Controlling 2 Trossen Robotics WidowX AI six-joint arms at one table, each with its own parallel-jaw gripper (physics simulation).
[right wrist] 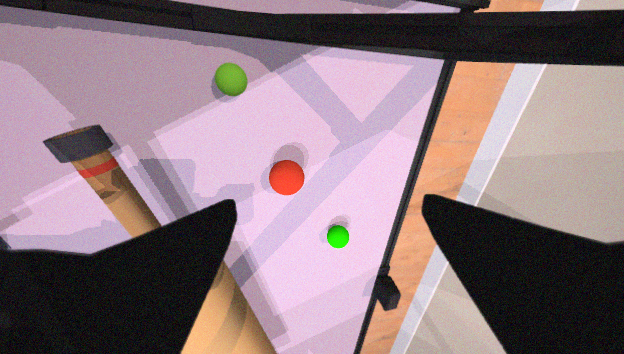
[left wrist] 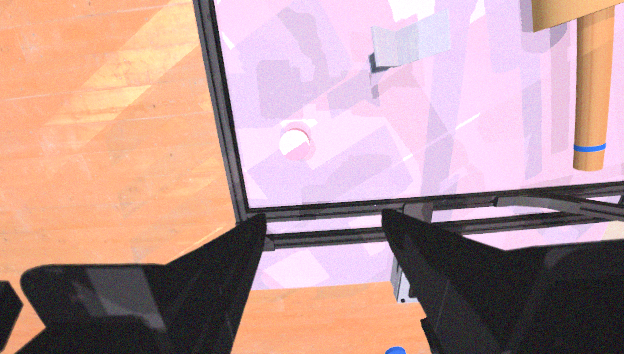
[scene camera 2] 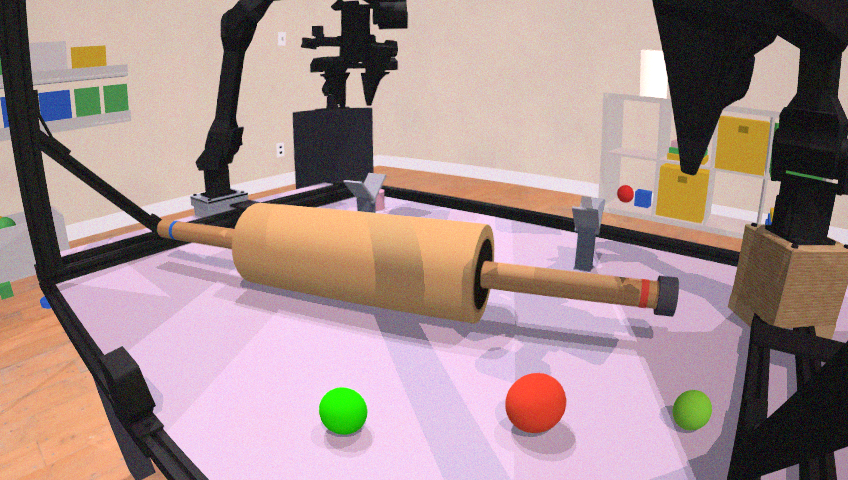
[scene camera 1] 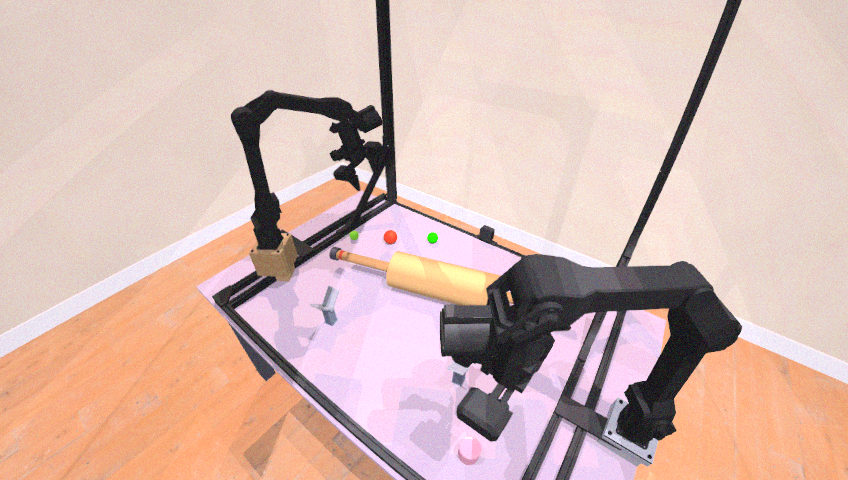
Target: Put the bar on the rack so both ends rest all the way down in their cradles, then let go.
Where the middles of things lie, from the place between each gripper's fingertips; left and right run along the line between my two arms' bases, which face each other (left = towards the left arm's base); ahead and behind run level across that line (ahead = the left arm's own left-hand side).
I see the red ball (scene camera 2: 535,403) 10 mm ahead of my right hand, 80 mm to the left of it and 190 mm below it. Round my right hand: pink cylinder (left wrist: 294,144) 490 mm ahead, 600 mm to the left, 190 mm below.
I see the pink cylinder 190 mm below my left hand, 20 mm to the right of it and 20 mm ahead of it. The rest, counted from my left hand: red ball 540 mm to the right, 460 mm behind, 190 mm below.
